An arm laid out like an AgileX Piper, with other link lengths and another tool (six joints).
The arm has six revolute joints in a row. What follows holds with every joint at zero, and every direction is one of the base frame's.
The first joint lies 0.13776 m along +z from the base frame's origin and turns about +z.
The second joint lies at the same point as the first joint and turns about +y.
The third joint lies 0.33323 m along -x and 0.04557 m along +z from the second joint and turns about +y.
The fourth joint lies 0.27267 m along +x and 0.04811 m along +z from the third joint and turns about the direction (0.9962, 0, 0.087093).
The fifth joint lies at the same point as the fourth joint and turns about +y.
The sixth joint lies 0.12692 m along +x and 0.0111 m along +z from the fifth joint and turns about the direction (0.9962, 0, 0.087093).
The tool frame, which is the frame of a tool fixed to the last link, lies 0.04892 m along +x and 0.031 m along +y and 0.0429 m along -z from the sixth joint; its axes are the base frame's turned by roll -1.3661, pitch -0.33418 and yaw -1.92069 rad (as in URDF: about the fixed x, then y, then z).
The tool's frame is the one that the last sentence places.
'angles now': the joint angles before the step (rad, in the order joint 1, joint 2, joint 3, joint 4, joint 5, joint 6). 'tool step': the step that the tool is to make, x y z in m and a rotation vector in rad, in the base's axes. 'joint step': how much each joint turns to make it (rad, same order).
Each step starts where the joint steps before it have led.
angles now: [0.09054, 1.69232, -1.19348, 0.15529, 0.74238, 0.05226]
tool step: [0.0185, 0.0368, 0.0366, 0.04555, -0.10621, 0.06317]
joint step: [0.07468, -0.00009, -0.11308, 0.03353, 0.00205, 0.00011]
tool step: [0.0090, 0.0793, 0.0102, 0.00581, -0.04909, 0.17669]
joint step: [0.17757, 0.08868, -0.15039, -0.01147, 0.01211, 0.00715]
